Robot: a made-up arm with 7 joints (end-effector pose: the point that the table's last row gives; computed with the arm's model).
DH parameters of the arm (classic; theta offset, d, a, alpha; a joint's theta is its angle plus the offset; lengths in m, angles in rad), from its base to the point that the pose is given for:
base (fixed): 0 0 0 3.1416
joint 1: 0 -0.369 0 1.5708
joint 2: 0 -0.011 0 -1.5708
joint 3: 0 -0.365 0 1.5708
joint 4: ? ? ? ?
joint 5: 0 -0.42 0 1.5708
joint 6: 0 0 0 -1.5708
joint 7: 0 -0.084 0 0
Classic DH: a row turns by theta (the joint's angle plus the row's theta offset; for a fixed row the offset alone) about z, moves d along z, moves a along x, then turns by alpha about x.
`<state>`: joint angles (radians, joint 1 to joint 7).
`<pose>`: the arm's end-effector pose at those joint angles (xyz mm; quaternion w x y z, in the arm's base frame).
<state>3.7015 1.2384 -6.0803 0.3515 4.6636 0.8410 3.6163</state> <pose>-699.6 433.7 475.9 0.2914 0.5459 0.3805 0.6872</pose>
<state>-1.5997 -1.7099 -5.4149 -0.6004 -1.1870 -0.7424 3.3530</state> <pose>-146.5 -714.9 29.1 0.8116 -0.1245 0.1238 0.5572</pose>
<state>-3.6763 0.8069 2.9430 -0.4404 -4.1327 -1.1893 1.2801</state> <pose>-603.2 -321.4 800.3 0.4254 0.0929 0.8568 -0.2763</pose>
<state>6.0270 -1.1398 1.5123 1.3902 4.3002 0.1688 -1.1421</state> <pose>-266.2 -590.6 586.8 0.1614 -0.1269 -0.7937 -0.5726</pose>
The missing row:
joint 4: 0 -0.014 0 -1.5708
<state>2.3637 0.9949 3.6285 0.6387 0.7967 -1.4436 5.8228</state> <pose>-332.2 -393.2 948.5 0.0755 0.7658 -0.1215 0.6270</pose>
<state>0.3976 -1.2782 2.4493 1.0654 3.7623 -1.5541 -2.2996</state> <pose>-627.3 25.8 181.3 0.8215 -0.1440 -0.2226 0.5047</pose>
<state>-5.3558 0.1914 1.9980 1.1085 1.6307 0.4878 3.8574</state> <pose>-381.6 -142.0 989.8 0.3943 -0.2784 0.8363 -0.2600</pose>
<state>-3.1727 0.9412 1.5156 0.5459 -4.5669 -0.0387 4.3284</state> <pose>-653.3 253.0 834.4 0.5181 0.5874 0.6151 0.0901</pose>
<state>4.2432 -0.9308 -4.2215 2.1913 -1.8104 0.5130 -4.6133</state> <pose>417.7 21.2 285.0 0.2032 -0.2786 -0.5668 0.7482</pose>
